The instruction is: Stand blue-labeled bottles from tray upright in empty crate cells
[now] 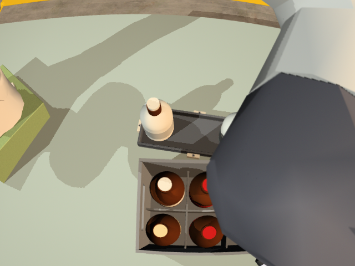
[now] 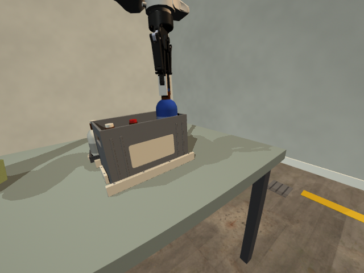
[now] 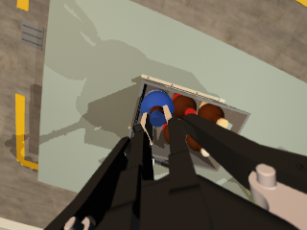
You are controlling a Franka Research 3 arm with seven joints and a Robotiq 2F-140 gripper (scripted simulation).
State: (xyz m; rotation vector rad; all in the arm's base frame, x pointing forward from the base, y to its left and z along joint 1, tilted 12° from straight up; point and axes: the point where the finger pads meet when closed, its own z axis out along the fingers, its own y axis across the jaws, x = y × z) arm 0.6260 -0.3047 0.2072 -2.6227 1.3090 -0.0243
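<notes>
My hand is 9 cm above the blue-labeled bottle. Round my hand: grey crate (19 cm below, 9 cm behind, 4 cm to the left); cream-labeled bottle (25 cm to the left, 21 cm behind, 19 cm below); dark tray (26 cm below, 24 cm to the left, 11 cm behind).
</notes>
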